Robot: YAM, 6 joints.
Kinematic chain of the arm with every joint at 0, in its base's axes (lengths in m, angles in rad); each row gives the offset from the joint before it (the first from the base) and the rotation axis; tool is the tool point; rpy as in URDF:
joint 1: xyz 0 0 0.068 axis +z
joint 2: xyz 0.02 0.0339 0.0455 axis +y
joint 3: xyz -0.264 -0.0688 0 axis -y
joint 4: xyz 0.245 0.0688 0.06 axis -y
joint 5: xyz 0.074 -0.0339 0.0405 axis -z
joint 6: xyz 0.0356 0 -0.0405 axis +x
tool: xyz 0 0 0 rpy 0 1.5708 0
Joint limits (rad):
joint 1: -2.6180..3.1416
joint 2: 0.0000..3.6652
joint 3: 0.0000..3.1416
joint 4: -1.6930..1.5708
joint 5: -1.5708..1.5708
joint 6: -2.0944..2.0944
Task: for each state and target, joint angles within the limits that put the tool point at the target. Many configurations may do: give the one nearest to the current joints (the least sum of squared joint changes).
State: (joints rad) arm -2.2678 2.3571 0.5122 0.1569 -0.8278 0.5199
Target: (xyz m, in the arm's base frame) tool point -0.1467 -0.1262 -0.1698
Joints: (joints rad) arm -2.5515 2.9142 0.8565 0.2524 -0.7108 0.5199
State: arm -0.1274 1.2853 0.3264 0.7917 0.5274 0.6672
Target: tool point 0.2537 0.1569 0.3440
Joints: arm 0.6026 1.3190 0.8259 0.8574 0.4200 0.6672
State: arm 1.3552 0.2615 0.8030 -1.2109 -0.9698 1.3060
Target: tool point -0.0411 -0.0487 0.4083
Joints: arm 1.3568 0.2472 1.2279 -1.0531 -0.9929 1.3060
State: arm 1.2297 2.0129 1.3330 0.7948 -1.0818 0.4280
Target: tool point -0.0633 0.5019 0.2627
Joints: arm 1.6362 2.2033 1.6287 0.7819 -1.0207 0.4280
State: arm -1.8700 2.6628 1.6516 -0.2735 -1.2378 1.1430
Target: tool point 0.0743 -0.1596 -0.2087
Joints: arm -1.3268 3.1972 1.1888 -0.3568 -1.2297 1.1430
